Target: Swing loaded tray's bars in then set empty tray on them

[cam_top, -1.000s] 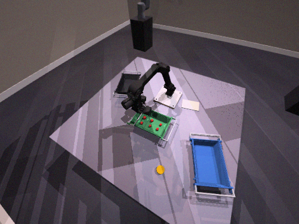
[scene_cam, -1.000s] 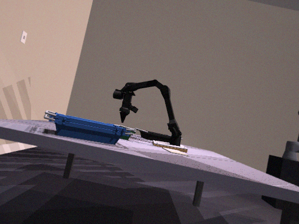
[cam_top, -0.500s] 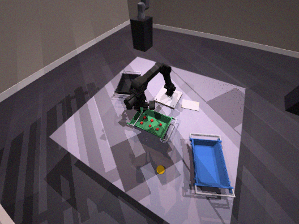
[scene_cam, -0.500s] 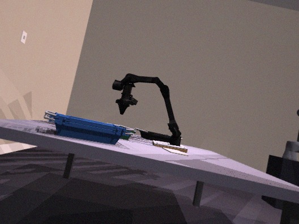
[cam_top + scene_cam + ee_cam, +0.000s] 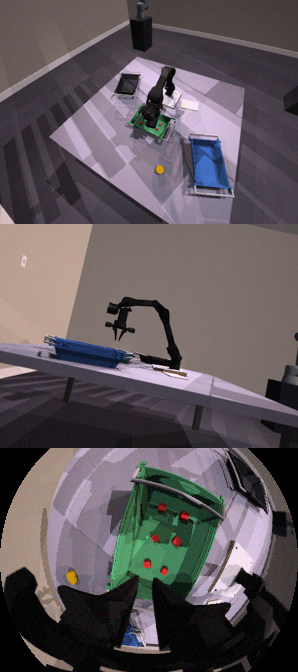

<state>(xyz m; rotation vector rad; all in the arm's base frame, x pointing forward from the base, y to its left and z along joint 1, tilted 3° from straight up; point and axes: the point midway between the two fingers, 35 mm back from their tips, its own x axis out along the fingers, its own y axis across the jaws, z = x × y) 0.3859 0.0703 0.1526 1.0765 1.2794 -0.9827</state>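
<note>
The black tray is 48 cm to the right of my gripper tip, 28 cm behind it and 8 cm below it. The rest, counted from my gripper tip: yellow disc: 23 cm ahead, 18 cm to the left, 11 cm below; then card: 38 cm behind, 15 cm to the left, 12 cm below.
</note>
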